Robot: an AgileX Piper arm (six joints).
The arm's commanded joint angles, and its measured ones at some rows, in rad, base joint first. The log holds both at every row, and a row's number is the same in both.
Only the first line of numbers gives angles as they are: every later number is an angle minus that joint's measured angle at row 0.
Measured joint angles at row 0:
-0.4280 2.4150 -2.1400 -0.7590 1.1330 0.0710
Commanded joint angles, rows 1 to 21:
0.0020 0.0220 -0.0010 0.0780 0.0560 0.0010
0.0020 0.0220 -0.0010 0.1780 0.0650 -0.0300
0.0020 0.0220 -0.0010 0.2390 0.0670 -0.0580
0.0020 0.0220 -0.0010 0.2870 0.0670 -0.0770
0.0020 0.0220 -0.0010 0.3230 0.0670 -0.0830
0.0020 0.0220 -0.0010 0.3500 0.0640 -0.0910
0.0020 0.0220 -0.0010 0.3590 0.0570 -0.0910
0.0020 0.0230 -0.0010 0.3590 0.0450 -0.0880
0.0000 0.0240 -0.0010 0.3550 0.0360 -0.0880
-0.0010 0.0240 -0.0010 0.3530 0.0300 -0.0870
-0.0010 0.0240 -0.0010 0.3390 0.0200 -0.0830
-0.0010 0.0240 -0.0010 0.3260 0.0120 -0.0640
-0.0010 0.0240 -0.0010 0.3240 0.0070 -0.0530
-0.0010 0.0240 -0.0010 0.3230 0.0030 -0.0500
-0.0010 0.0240 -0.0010 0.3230 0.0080 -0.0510
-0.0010 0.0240 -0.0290 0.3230 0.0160 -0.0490
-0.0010 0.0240 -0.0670 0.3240 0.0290 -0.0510
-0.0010 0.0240 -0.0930 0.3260 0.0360 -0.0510
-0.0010 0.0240 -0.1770 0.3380 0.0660 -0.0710
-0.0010 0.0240 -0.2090 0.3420 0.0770 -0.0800
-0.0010 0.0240 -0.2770 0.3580 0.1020 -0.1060
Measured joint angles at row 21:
0.0040 0.0250 -0.2010 0.3440 0.0630 -0.0710
